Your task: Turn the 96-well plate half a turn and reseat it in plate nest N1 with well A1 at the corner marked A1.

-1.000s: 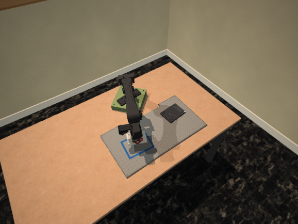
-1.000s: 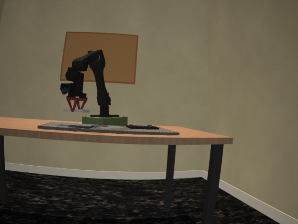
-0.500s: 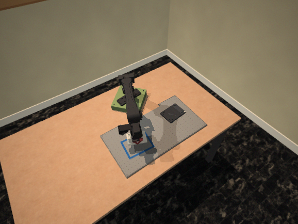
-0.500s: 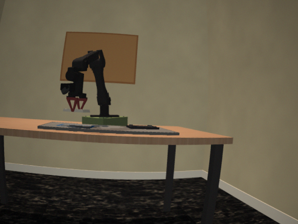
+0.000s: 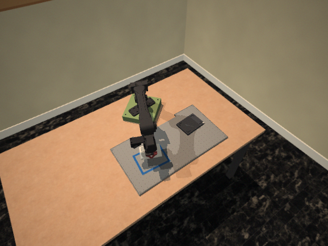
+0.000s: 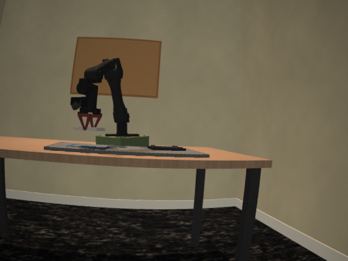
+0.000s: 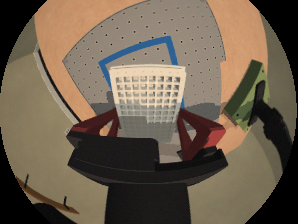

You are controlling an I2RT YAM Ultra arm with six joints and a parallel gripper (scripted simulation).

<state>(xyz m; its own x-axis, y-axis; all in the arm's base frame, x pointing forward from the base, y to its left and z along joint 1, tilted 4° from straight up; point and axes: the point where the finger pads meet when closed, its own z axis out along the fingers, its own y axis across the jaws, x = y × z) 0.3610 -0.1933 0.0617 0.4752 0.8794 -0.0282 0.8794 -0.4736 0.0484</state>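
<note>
The black plate nest N1 is 4 cm behind my hand, 38 cm to the left of it and 8 cm below it. Also, from my hand: white 96-well plate: right at my hand.
</note>
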